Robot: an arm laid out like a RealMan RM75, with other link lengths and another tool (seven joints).
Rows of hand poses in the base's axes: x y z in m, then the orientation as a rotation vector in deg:
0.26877 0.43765 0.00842 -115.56 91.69 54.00
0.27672 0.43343 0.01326 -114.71 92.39 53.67
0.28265 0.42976 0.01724 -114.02 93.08 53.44
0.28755 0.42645 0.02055 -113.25 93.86 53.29
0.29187 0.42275 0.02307 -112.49 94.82 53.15
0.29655 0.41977 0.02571 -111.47 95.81 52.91
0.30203 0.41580 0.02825 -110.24 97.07 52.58
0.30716 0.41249 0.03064 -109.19 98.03 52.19
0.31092 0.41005 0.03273 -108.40 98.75 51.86
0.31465 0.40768 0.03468 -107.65 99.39 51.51
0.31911 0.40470 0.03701 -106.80 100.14 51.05
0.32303 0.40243 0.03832 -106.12 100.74 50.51
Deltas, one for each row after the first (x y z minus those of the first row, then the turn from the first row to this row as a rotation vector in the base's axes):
0.00795 -0.00422 0.00484 0.02 -0.03 -0.85
0.01388 -0.00789 0.00882 -0.03 0.03 -1.58
0.01878 -0.01120 0.01213 -0.08 0.18 -2.36
0.02310 -0.01490 0.01465 -0.25 0.42 -3.19
0.02778 -0.01788 0.01729 -0.31 0.58 -4.22
0.03326 -0.02185 0.01983 -0.45 0.78 -5.50
0.03839 -0.02516 0.02222 -0.52 0.84 -6.57
0.04215 -0.02760 0.02431 -0.59 0.86 -7.38
0.04588 -0.02997 0.02626 -0.64 0.84 -8.15
0.05034 -0.03295 0.02859 -0.73 0.79 -9.05
0.05426 -0.03522 0.02990 -0.85 0.63 -9.80

